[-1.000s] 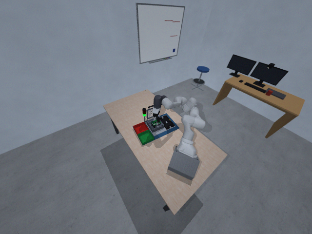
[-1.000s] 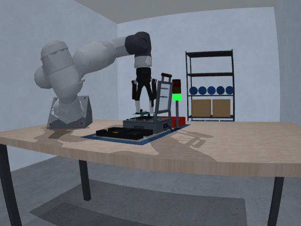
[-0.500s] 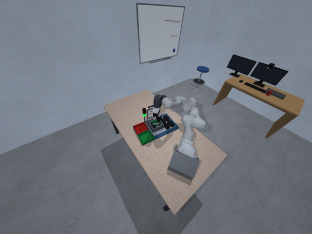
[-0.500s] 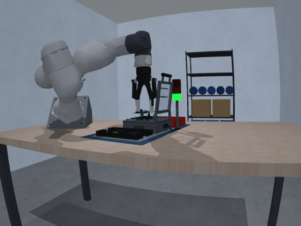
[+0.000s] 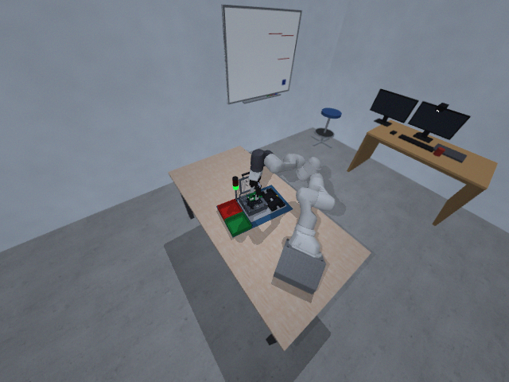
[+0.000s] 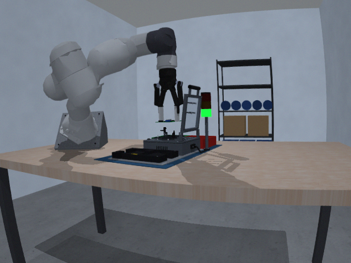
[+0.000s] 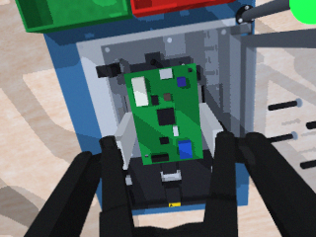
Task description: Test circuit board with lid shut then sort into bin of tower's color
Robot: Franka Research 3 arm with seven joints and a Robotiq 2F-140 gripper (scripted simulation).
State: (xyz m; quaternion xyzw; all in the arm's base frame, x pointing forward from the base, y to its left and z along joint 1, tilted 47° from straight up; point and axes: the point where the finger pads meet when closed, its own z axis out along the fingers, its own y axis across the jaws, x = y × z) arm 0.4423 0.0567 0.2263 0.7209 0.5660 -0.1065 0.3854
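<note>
Right now my hand is 3 cm past the green bin, 22 cm to the right of it and 15 cm above it. Round my hand: tester plate (1 cm ahead, 9 cm below); then green circuit board (2 cm below); then black latch hook (4 cm behind, 7 cm to the left, 7 cm below).
</note>
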